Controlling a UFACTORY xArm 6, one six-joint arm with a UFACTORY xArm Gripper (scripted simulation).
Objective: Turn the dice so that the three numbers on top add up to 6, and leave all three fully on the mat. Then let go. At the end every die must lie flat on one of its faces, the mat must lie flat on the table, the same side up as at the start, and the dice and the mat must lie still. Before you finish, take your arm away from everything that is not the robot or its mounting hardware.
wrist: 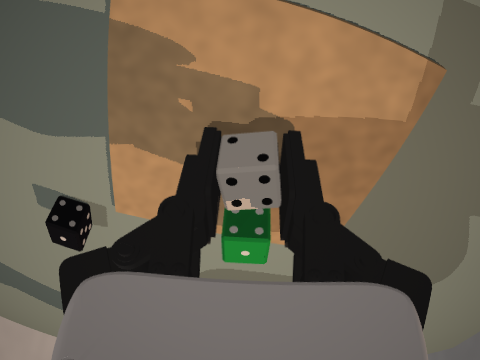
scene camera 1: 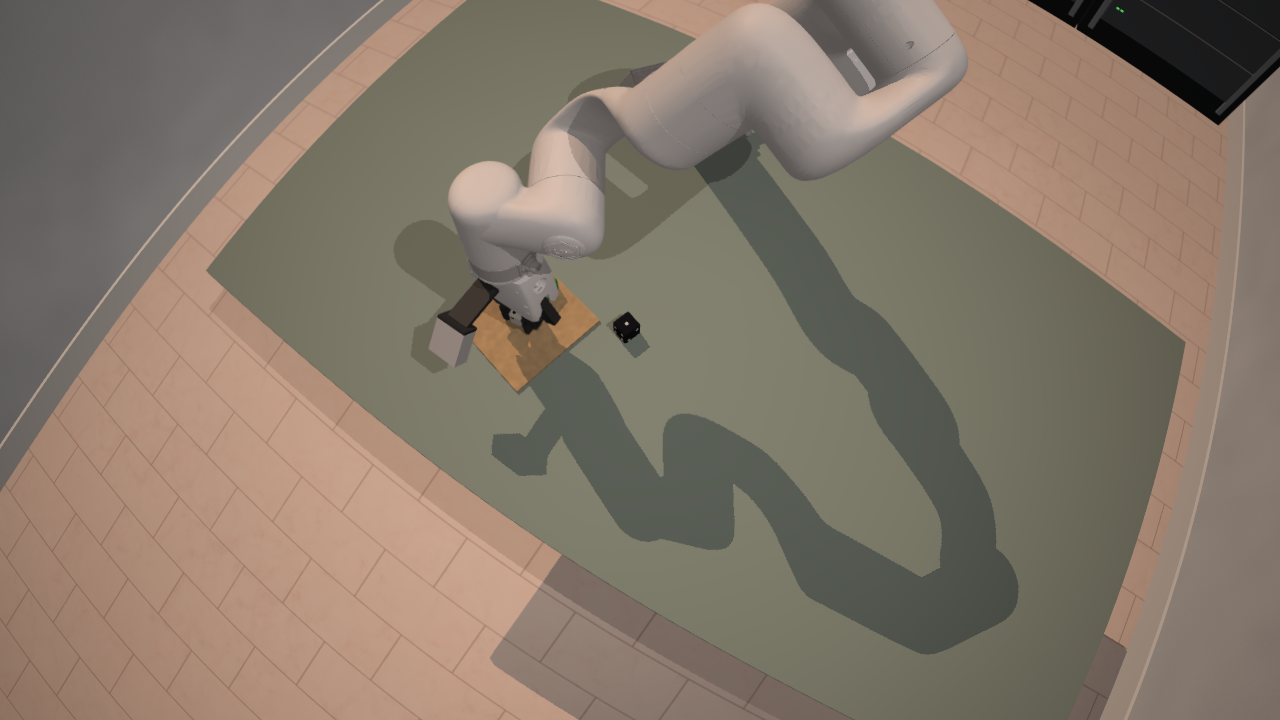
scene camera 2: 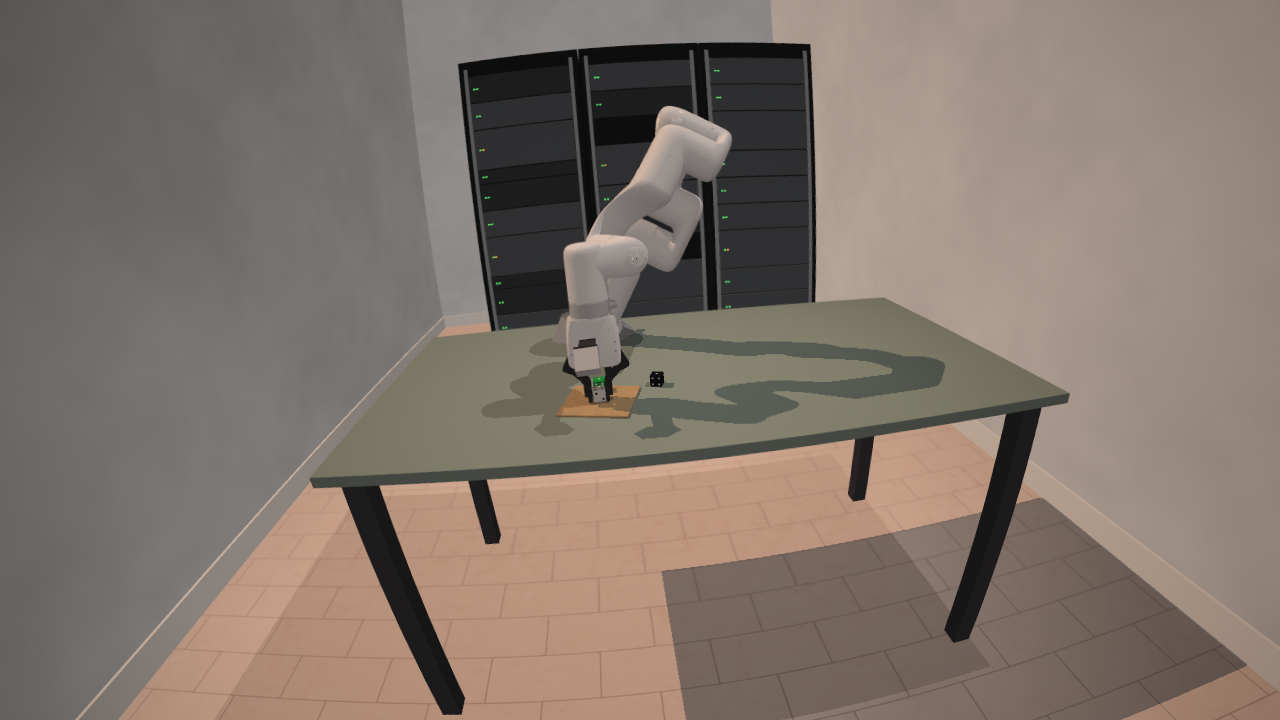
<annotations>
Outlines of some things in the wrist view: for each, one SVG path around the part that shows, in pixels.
My gripper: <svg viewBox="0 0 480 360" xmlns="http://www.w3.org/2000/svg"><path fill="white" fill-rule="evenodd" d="M59 267L64 317L58 331L51 360L428 360L423 329L432 291L431 280L420 271L390 259L387 261L382 259L381 255L374 248L340 224L338 210L333 205L324 202L316 160L305 159L300 131L289 130L288 133L284 133L280 159L280 240L285 240L285 247L294 253L292 282L199 278L200 249L210 244L211 237L216 236L221 197L216 175L221 131L217 131L216 127L204 127L198 155L186 155L176 195L170 196L161 202L156 217L118 239L112 247L107 248L105 246L65 259Z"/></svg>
A black die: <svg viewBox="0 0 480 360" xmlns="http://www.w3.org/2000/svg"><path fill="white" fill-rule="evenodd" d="M59 196L45 222L53 243L82 251L92 227L89 204Z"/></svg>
A brown mat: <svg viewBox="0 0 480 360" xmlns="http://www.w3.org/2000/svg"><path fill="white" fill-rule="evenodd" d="M270 208L270 243L285 245L285 240L280 240L279 207ZM222 196L220 197L216 233L218 234L222 233L225 209ZM116 212L145 219L156 217L162 200L176 195L186 155L198 154L204 127L216 127L217 131L221 131L221 137L229 134L274 131L277 133L279 162L281 159L283 135L290 130L301 132L305 159L316 160L318 164L324 202L332 204L339 211L340 224L345 225L375 186L411 133L447 70L431 59L384 36L337 17L285 0L111 0L107 90L110 159Z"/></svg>
</annotations>
